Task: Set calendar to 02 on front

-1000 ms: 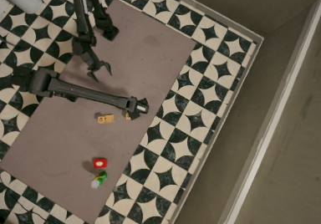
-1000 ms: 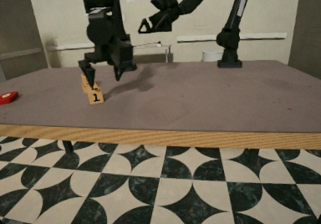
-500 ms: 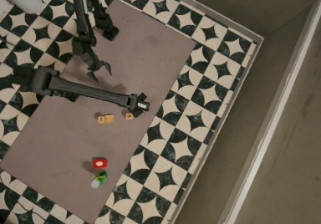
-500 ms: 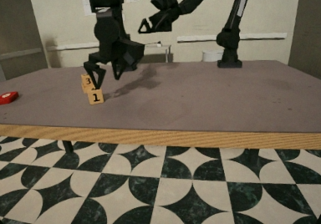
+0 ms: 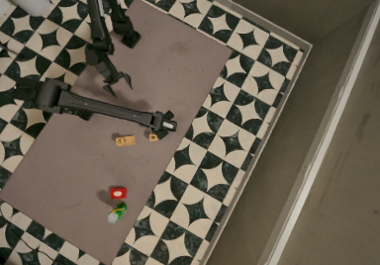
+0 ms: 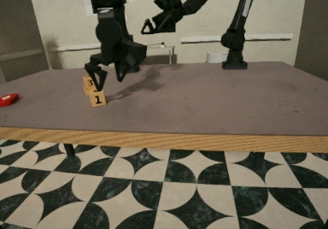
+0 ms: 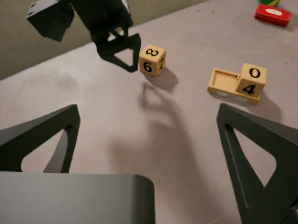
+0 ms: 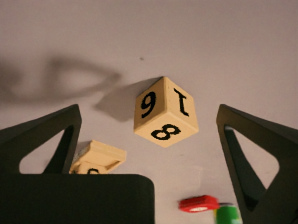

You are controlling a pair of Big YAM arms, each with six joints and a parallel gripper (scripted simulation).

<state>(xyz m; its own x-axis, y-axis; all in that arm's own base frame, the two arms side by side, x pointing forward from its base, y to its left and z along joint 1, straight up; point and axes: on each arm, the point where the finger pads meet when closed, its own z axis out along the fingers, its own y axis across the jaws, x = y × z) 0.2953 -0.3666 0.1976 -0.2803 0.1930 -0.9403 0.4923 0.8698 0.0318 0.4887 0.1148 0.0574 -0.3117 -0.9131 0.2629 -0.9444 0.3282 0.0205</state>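
My right hand is 17 cm past the cube, 17 cm to the left of it and 4 cm above it. Round my right hand: wooden tray (15 cm behind, 16 cm to the right, 6 cm below); red block (4 cm behind, 45 cm to the right, 5 cm below); white bottle (3 cm ahead, 54 cm to the right, 1 cm below).
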